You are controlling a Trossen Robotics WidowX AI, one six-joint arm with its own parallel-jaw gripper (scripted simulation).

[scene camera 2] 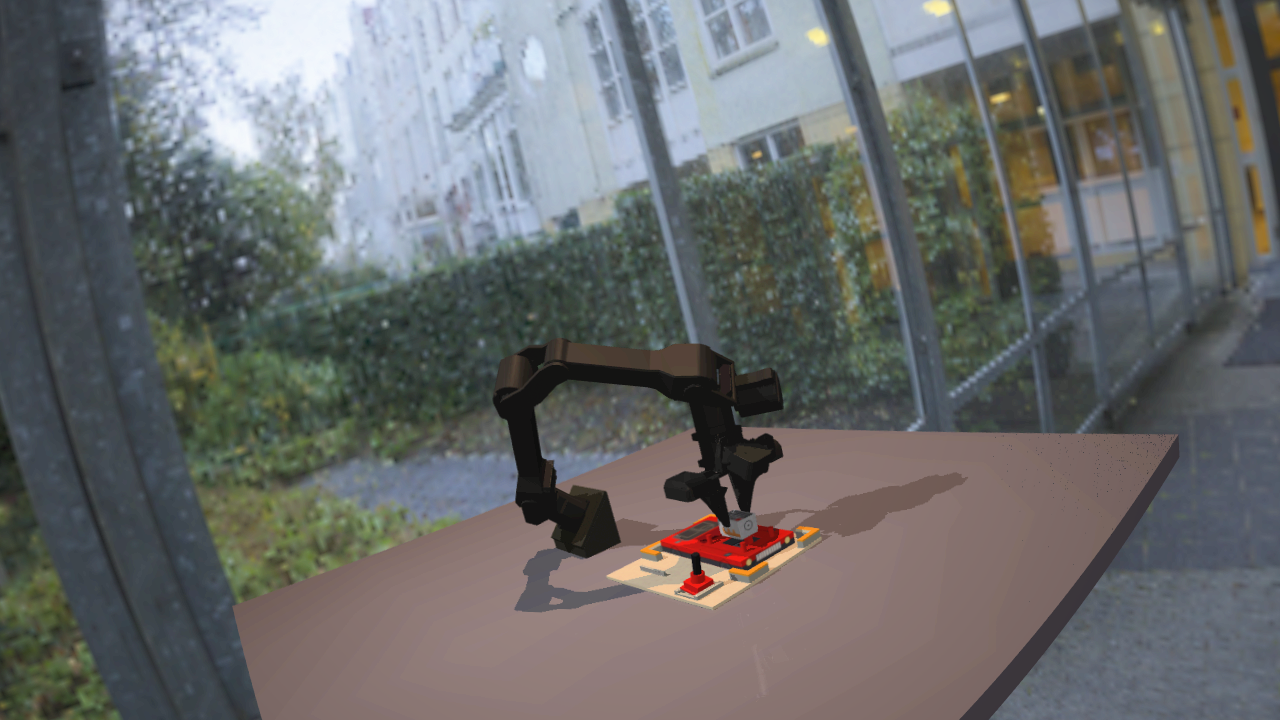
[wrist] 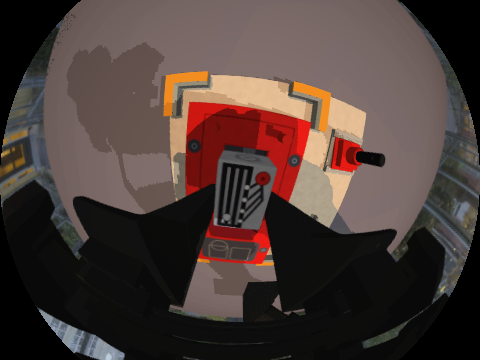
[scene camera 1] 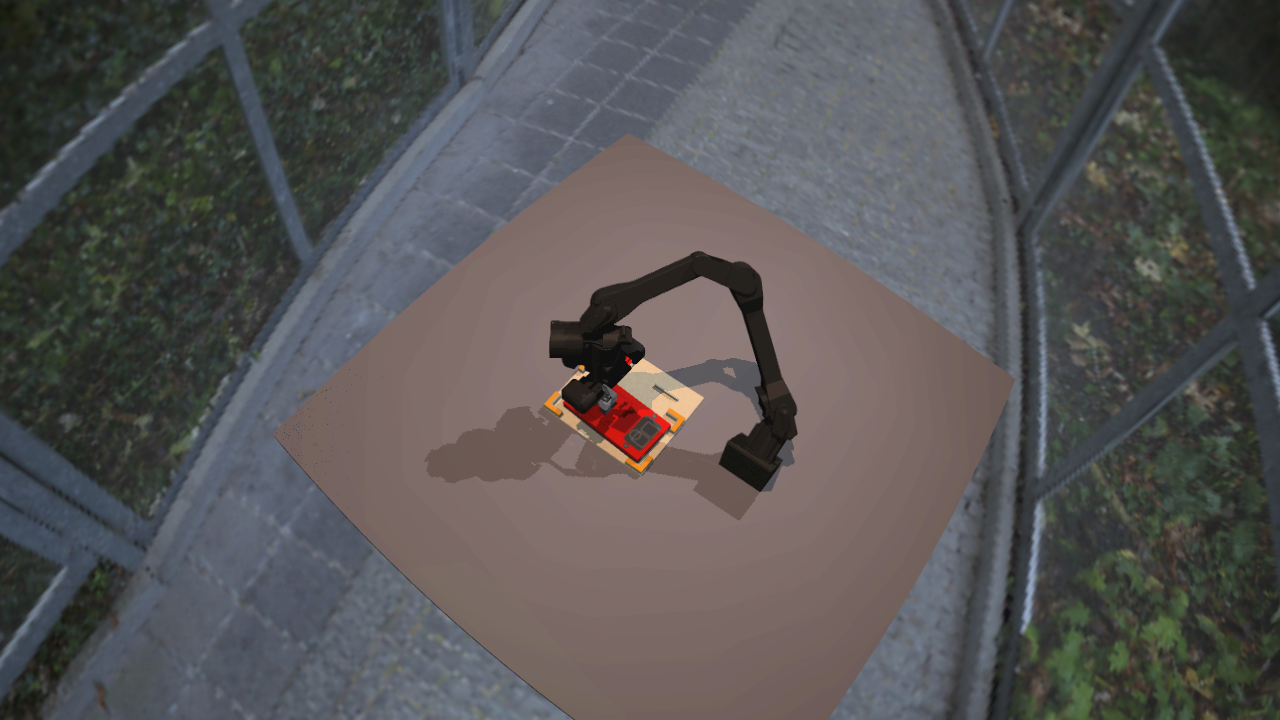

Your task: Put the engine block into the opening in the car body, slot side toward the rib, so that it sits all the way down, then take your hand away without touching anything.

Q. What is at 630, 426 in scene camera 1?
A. A red car body.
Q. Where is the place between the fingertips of the gripper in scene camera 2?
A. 736, 521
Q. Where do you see a grey engine block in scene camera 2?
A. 742, 524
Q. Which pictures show the red car body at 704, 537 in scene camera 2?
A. Scene camera 2, the wrist view and scene camera 1: all of them.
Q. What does the gripper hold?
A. A grey engine block.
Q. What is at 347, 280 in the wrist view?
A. The gripper.
